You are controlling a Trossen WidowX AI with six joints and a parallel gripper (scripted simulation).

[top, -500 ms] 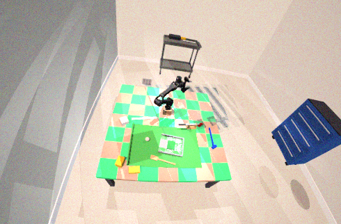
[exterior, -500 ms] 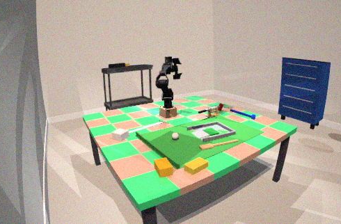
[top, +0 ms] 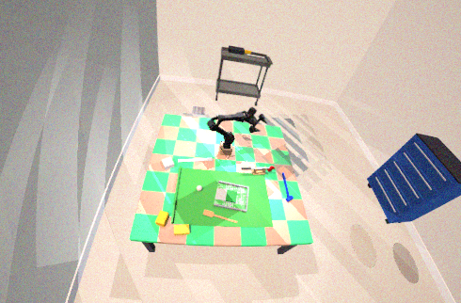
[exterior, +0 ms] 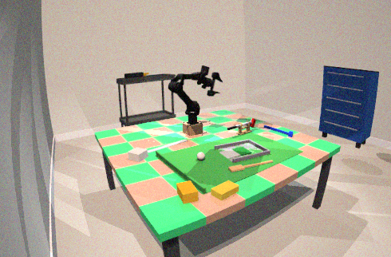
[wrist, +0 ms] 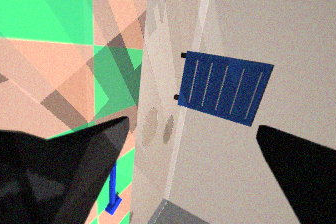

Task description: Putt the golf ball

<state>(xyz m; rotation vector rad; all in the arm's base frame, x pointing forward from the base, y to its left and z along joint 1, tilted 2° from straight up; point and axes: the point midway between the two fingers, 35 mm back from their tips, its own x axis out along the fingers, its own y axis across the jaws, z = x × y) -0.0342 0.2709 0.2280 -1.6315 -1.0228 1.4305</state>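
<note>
Now: the wooden stand 270 mm ahead of my gripper tip, 260 mm below it and 20 mm to the right of it. Round my gripper tip: white block (800 mm to the right, 270 mm below, 210 mm ahead); blue putter (430 mm ahead, 280 mm below, 200 mm to the left); white golf ball (540 mm to the right, 440 mm ahead, 270 mm below).
</note>
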